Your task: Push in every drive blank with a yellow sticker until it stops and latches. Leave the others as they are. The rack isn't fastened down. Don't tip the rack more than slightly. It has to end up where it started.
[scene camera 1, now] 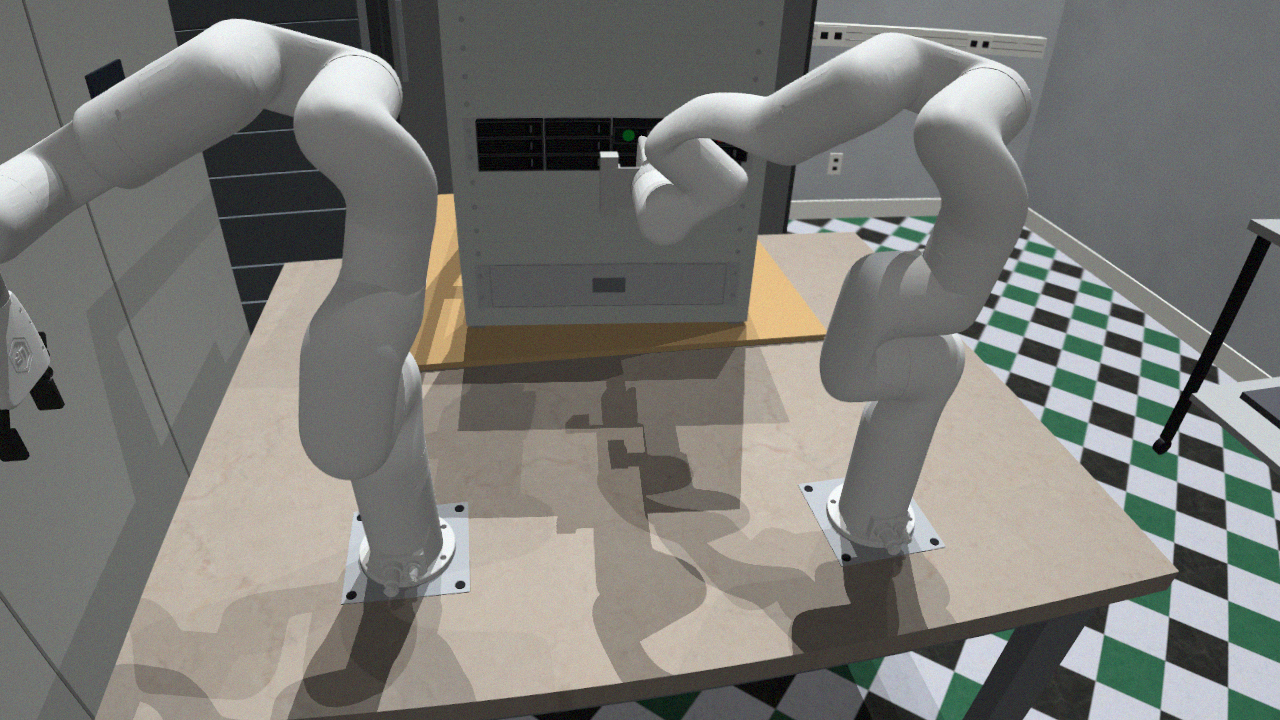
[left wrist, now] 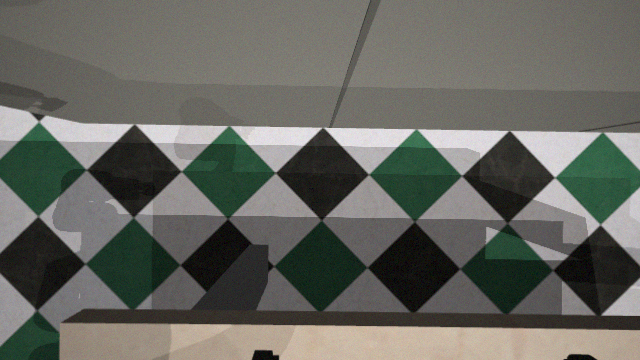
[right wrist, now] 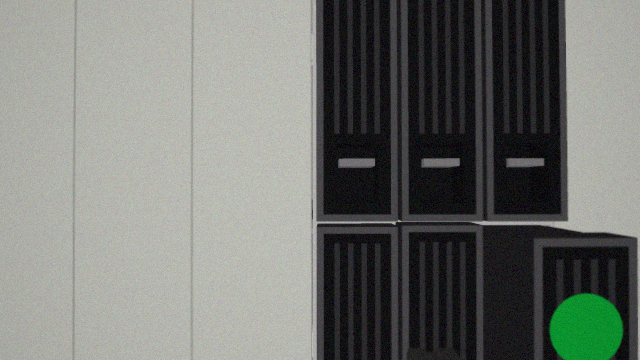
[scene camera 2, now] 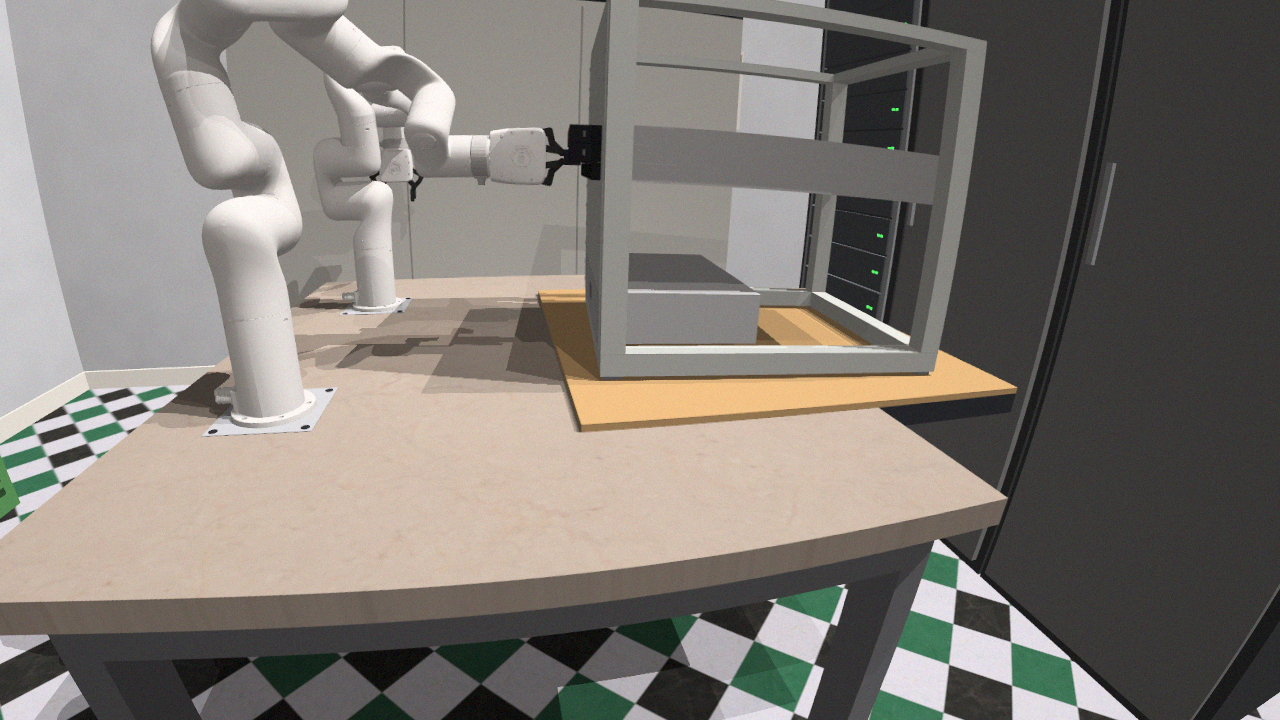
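Scene:
The left wrist view has a grey rack out of frame, but the rack does show in scene camera 2 (pixel 643 298), in scene camera 1 and in the right wrist view. On that grey rack (right wrist: pixel 163 163) and (scene camera 1: pixel 597 199) are the same spot. There's an orange board too, and on the board (scene camera 2: pixel 635 402) is the same spot as (scene camera 1: pixel 783 312).

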